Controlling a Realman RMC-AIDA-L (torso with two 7-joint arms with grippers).
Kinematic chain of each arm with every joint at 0, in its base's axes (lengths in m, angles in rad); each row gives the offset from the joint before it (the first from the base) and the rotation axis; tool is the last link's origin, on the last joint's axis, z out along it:
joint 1: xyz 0 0 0.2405 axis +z
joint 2: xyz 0 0 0 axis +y
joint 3: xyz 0 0 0.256 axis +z
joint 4: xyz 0 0 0 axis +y
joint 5: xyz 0 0 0.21 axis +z
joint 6: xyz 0 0 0 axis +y
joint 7: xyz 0 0 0.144 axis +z
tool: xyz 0 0 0
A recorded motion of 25 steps. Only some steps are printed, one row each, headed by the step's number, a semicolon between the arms.
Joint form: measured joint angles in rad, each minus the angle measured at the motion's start. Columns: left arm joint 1, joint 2, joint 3, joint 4, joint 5, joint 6, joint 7; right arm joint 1, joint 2, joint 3, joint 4, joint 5, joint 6, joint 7.
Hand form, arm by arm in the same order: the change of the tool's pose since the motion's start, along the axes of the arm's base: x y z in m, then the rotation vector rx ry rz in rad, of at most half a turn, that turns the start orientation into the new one. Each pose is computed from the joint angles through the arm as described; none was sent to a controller.
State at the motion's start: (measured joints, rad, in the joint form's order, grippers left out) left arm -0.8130 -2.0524 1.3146 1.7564 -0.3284 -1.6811 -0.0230; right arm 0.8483 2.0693 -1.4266 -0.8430 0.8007 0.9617 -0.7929
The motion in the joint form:
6: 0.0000 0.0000 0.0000 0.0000 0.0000 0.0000 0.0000; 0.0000 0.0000 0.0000 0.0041 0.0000 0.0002 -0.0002
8: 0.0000 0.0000 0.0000 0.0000 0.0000 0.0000 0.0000; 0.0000 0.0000 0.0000 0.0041 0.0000 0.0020 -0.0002
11: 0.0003 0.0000 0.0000 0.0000 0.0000 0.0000 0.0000; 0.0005 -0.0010 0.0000 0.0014 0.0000 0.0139 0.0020
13: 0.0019 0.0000 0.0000 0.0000 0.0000 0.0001 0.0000; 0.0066 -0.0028 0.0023 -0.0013 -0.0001 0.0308 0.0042
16: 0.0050 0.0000 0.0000 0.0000 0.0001 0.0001 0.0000; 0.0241 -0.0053 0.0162 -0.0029 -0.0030 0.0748 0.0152
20: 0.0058 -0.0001 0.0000 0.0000 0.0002 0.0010 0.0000; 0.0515 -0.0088 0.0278 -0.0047 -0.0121 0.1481 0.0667
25: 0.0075 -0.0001 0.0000 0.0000 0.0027 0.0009 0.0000; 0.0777 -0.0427 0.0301 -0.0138 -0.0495 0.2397 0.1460
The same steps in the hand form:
6: 0.0000 0.0000 0.0000 0.0000 0.0000 0.0000; 0.0011 -0.0003 -0.0005 -0.0020 -0.0012 -0.0034
8: 0.0000 0.0000 0.0000 0.0000 0.0000 0.0000; 0.0012 -0.0006 -0.0006 -0.0036 -0.0015 -0.0040
11: -0.0001 0.0000 0.0000 0.0000 0.0000 0.0003; 0.0010 -0.0016 -0.0004 -0.0125 -0.0029 -0.0065
13: -0.0007 -0.0001 0.0000 0.0001 0.0000 0.0018; -0.0013 -0.0020 0.0002 -0.0240 -0.0045 -0.0060
16: -0.0019 -0.0003 0.0000 0.0001 0.0000 0.0050; -0.0065 -0.0031 0.0016 -0.0521 -0.0042 -0.0157
20: -0.0021 -0.0002 0.0000 0.0007 -0.0003 0.0052; -0.0137 -0.0066 0.0024 -0.0984 -0.0049 -0.0588
25: -0.0030 -0.0002 0.0003 0.0024 0.0013 0.0077; -0.0125 -0.0056 0.0167 -0.1222 -0.0546 -0.1240

